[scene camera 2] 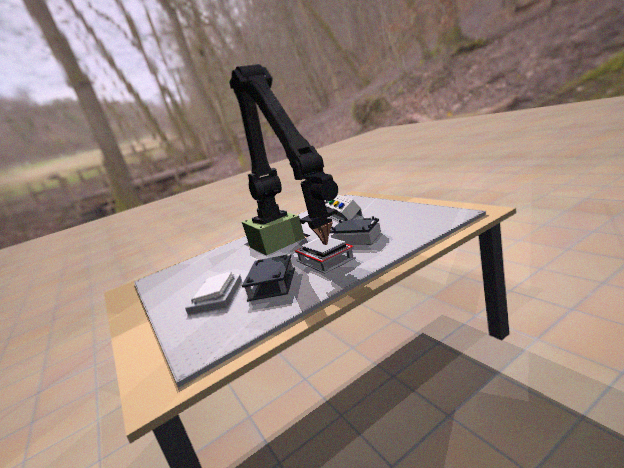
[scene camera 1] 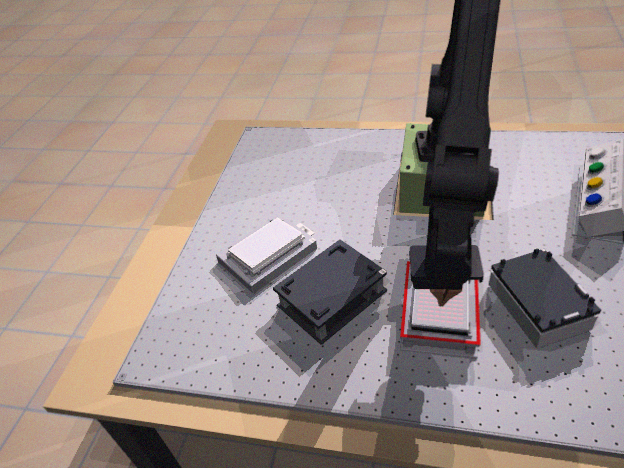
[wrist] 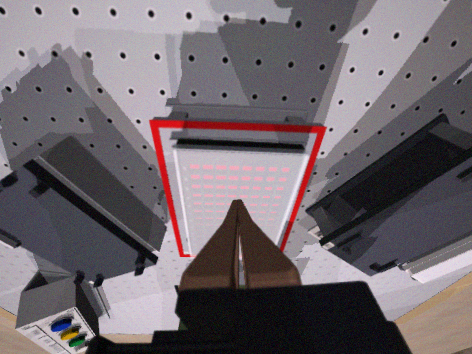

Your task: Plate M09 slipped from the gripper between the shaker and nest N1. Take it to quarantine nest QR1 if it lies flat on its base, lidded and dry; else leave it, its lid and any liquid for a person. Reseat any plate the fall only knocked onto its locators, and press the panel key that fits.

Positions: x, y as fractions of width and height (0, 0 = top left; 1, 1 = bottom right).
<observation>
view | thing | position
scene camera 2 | gripper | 0.52, 0.52
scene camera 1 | gripper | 0.71, 0.65
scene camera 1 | button box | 0.95, 0.47
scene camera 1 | dark station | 0.88, 0.65
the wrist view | gripper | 0.50, 0.58
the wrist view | button box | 0.11, 0.84
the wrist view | dark station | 0.15, 0.59
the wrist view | red frame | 0.33, 0.35
</observation>
